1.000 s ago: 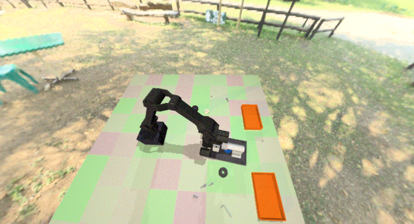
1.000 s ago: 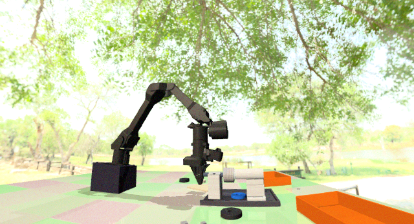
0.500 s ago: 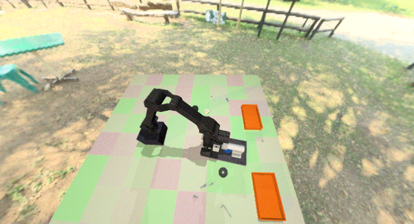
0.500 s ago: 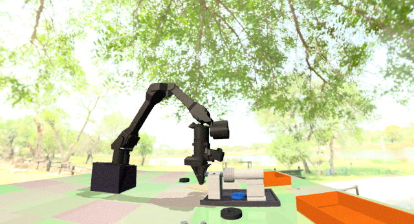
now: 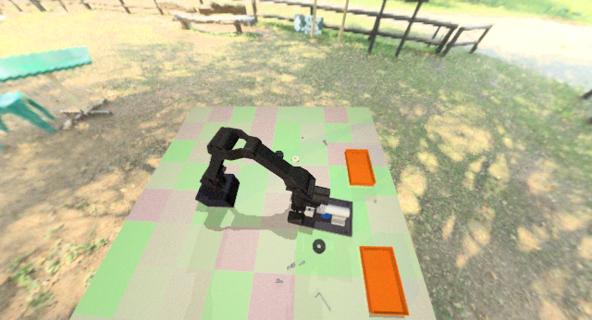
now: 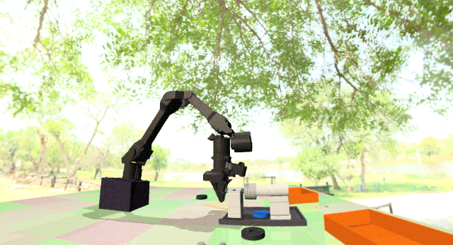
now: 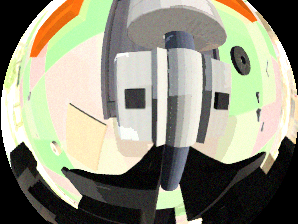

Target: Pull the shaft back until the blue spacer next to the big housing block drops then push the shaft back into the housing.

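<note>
Now: gripper tip 60 mm short of the shaft, 30 mm below it and 20 mm to the left of it. From my gripper tip the other things lie so: pale ring (270 mm to the left, 40 mm below); then blue spacer (120 mm ahead, 30 mm to the right, 30 mm below).
</note>
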